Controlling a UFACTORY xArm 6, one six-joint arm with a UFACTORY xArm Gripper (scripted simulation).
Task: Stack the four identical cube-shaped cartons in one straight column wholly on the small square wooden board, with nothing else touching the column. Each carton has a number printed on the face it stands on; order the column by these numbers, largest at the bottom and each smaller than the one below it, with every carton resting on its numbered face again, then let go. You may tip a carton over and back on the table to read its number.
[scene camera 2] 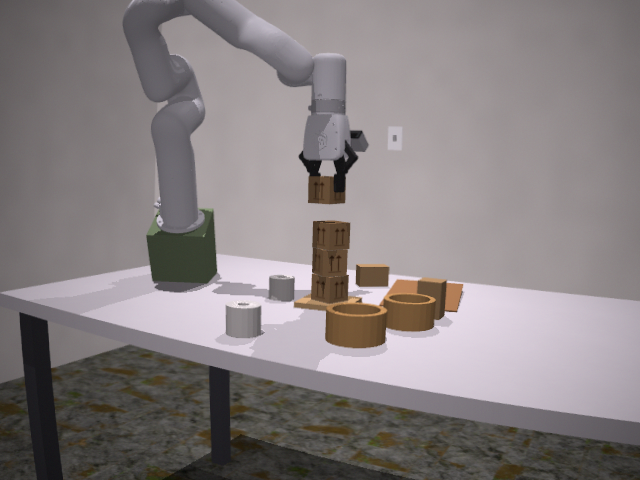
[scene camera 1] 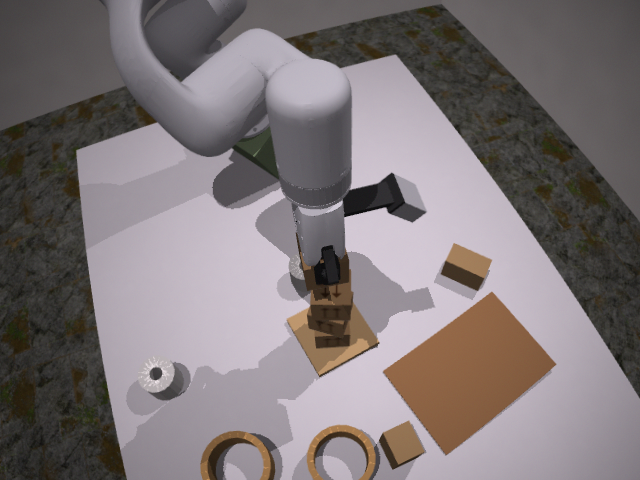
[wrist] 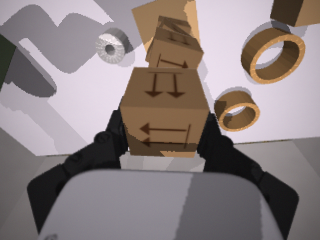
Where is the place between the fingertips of the gripper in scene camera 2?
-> At 326,191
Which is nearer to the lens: the brown box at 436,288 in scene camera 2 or the flat brown board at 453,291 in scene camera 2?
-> The brown box.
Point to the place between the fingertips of the gripper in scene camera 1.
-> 322,259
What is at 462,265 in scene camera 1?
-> A brown box.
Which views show the flat brown board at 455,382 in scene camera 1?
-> Scene camera 2 and scene camera 1 only.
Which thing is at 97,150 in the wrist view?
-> The gripper.
